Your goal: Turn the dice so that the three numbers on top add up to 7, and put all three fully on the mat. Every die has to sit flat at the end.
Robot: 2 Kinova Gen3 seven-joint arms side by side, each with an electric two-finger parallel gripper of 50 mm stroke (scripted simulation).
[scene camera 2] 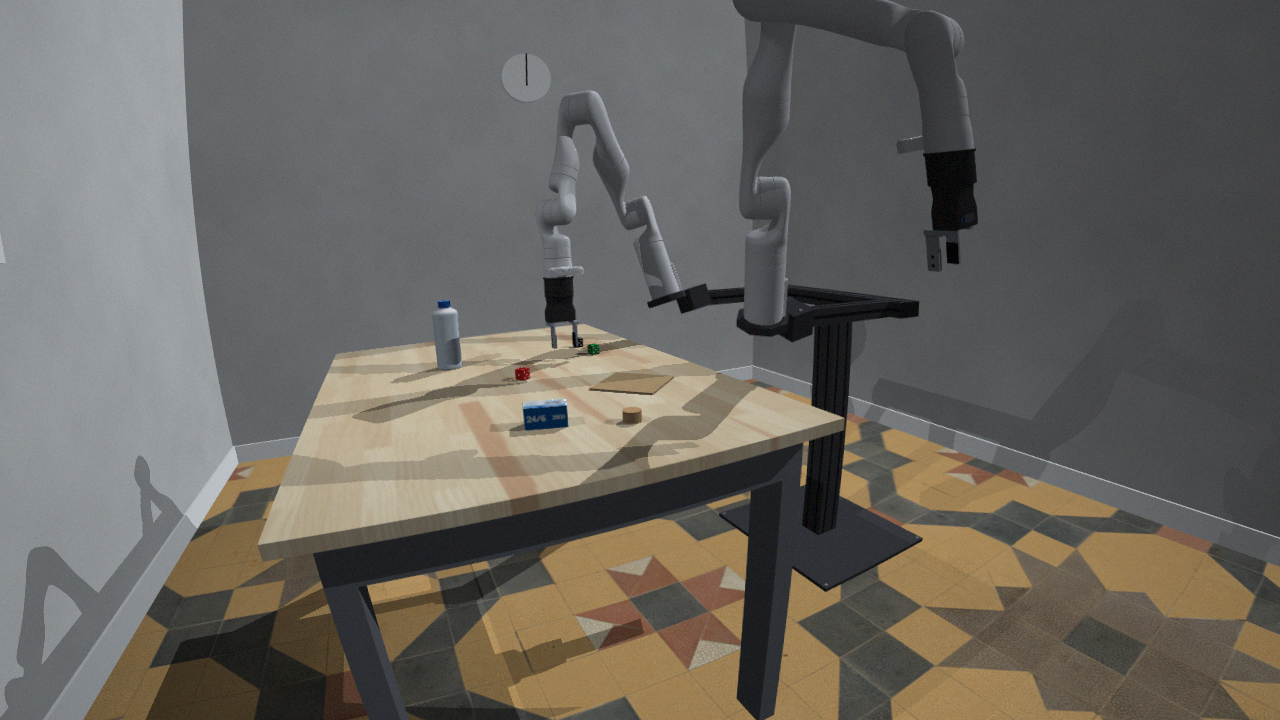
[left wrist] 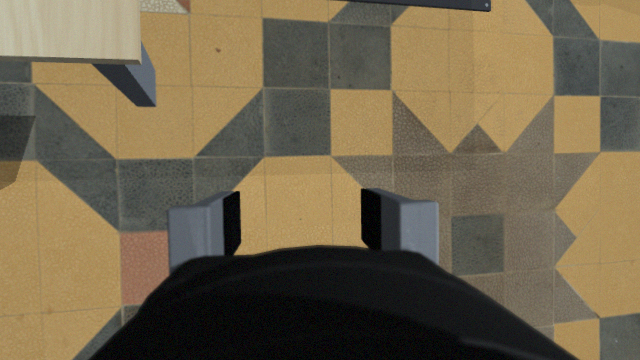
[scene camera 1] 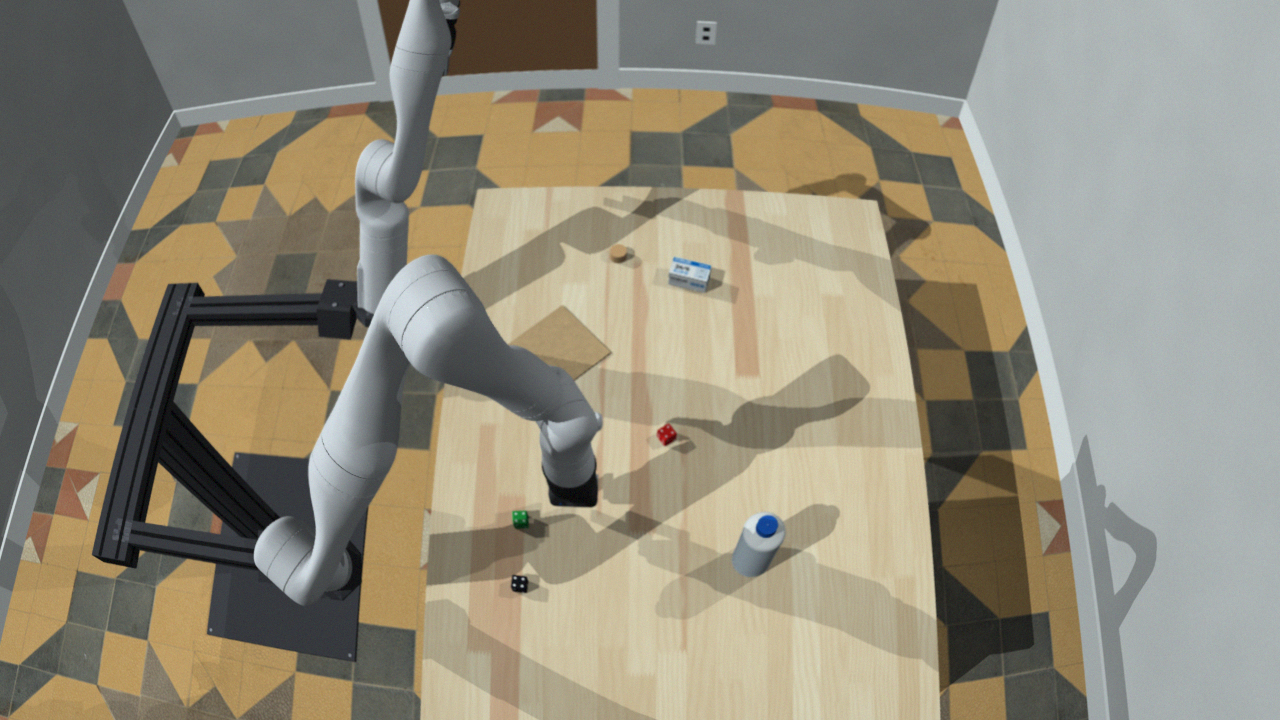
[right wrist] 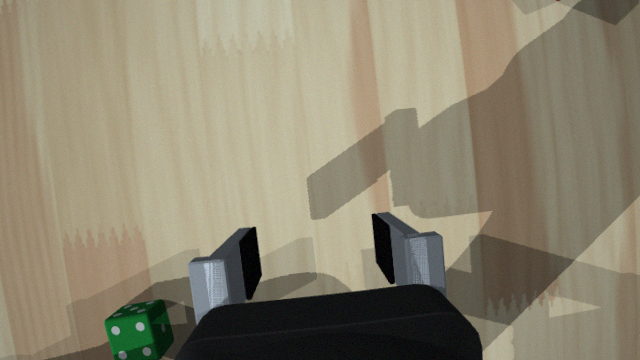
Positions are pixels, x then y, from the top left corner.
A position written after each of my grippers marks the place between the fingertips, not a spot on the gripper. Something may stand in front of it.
my right gripper: scene camera 2 565, 346; scene camera 1 576, 494; right wrist 316, 245; not seen in the left wrist view (out of frame)
brown square mat: scene camera 2; scene camera 1; not seen in the left wrist view (out of frame); not seen in the right wrist view (out of frame)
staples box: scene camera 2; scene camera 1; not seen in the left wrist view (out of frame); not seen in the right wrist view (out of frame)
same spot on staples box: [scene camera 1: 692, 275] = [scene camera 2: 539, 401]
same spot on brown square mat: [scene camera 1: 559, 339] = [scene camera 2: 635, 384]
